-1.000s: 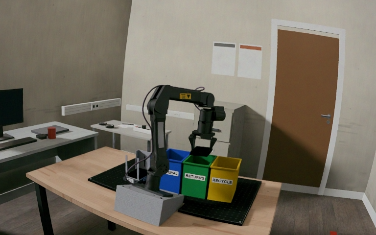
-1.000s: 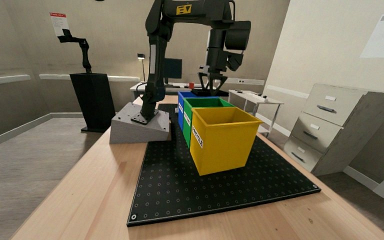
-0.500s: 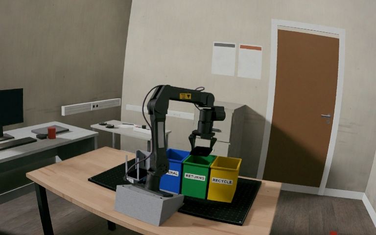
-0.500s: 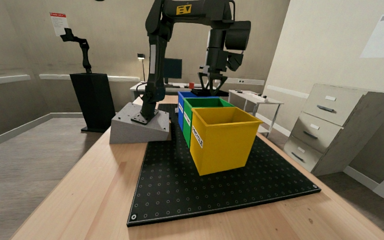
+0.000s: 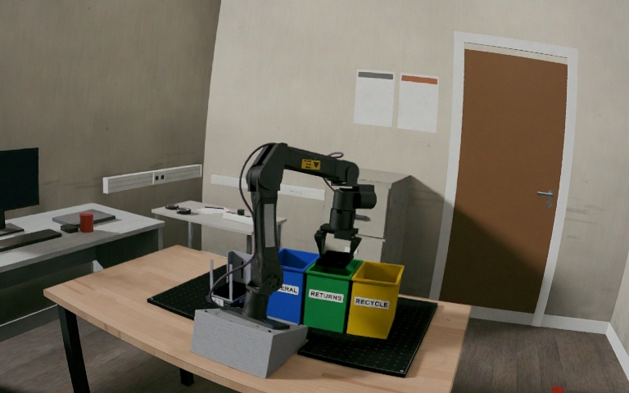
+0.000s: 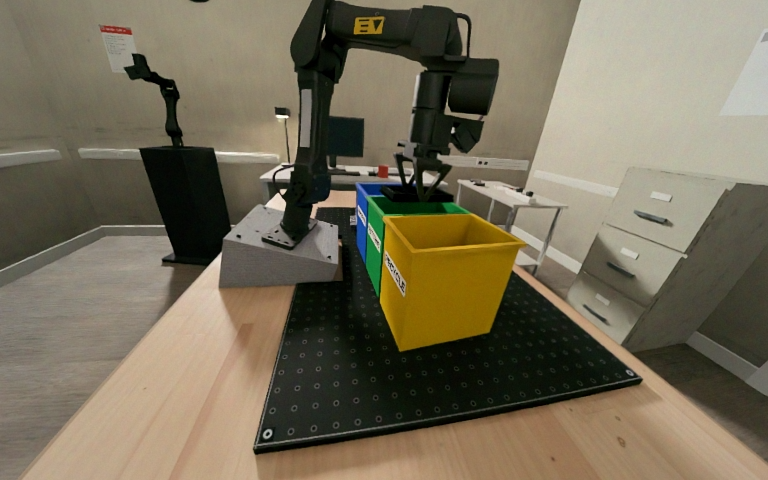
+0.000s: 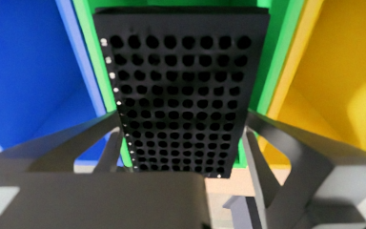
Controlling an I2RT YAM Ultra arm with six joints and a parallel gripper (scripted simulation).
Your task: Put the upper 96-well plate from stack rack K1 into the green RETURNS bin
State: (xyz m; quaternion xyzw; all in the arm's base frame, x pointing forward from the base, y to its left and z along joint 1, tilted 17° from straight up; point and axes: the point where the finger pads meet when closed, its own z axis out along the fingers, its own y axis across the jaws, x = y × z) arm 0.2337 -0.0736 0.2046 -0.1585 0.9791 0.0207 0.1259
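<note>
My gripper is now 10 mm short of the green returns bin and 120 mm above it. Round my hand: yellow recycle bin 50 mm ahead, 130 mm to the right, 120 mm below; then blue bin 40 mm behind, 130 mm to the left, 120 mm below; then black 96-well plate right at my hand.
</note>
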